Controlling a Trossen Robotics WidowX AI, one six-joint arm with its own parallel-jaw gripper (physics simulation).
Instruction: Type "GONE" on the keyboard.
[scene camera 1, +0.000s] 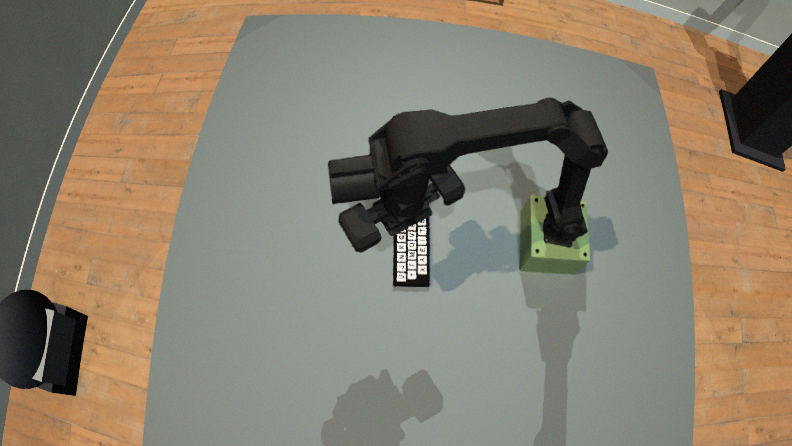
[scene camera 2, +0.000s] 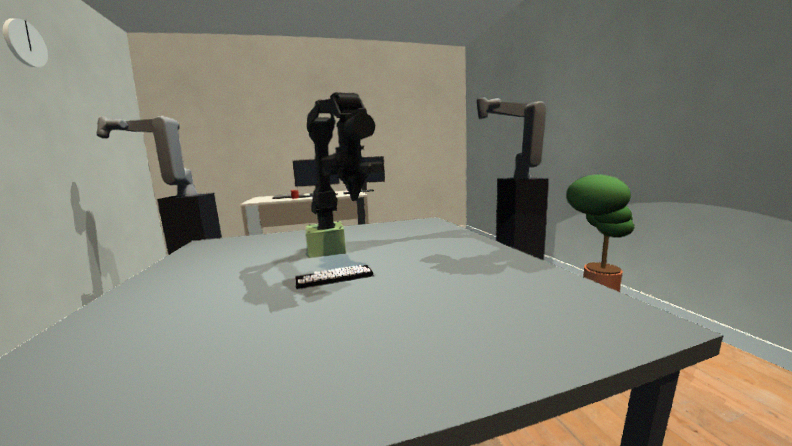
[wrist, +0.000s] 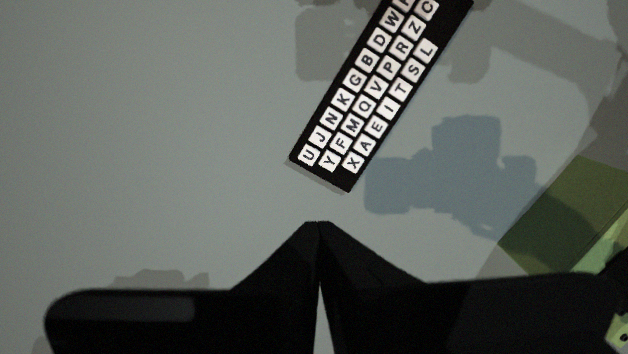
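Where they show: gripper, fingertip midpoint: (scene camera 1: 399, 226) (scene camera 2: 354, 201) (wrist: 317, 233); arm's base at its link origin: (scene camera 1: 558, 230) (scene camera 2: 326, 226).
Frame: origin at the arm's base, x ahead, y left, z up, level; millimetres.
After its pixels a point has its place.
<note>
A black keyboard with white letter keys (scene camera 1: 411, 255) {x 288, y 82, z -77 mm} (scene camera 2: 334, 275) {x 320, y 36, z -78 mm} (wrist: 365, 95) {x 297, y 51, z -83 mm} lies flat on the table. In the wrist view its far end is cut off at the top. There the G key (wrist: 355, 80) {x 314, y 48, z -78 mm} is in the left row, the N key (wrist: 331, 118) {x 307, y 89, z -78 mm} is nearer in that row, and the E key (wrist: 377, 127) {x 268, y 66, z -78 mm} is in the right row. I cannot make out an O key. My gripper (scene camera 1: 406, 214) {x 315, y 109, z 129 mm} (scene camera 2: 355, 196) {x 315, y 109, z 129 mm} (wrist: 317, 233) {x 315, y 109, z 129 mm} is shut and empty, high above the table. In scene camera 1 it hides the keyboard's upper part.
The grey table (scene camera 1: 266, 332) {x 546, y 304, z -95 mm} (scene camera 2: 354, 354) {x 664, y 82, z -95 mm} carries a green base block (scene camera 1: 554, 262) {x -3, y 61, z -23 mm} (scene camera 2: 325, 242) {x 63, y -4, z -45 mm} (wrist: 545, 220) {x 62, y 12, z -65 mm} under my arm (scene camera 1: 493, 128) {x 220, y 78, z 415 mm}. Arm shadows fall around the keyboard. Beyond the table stand two grey arms (scene camera 2: 166, 146) (scene camera 2: 533, 132) on dark pedestals and a potted plant (scene camera 2: 598, 193).
</note>
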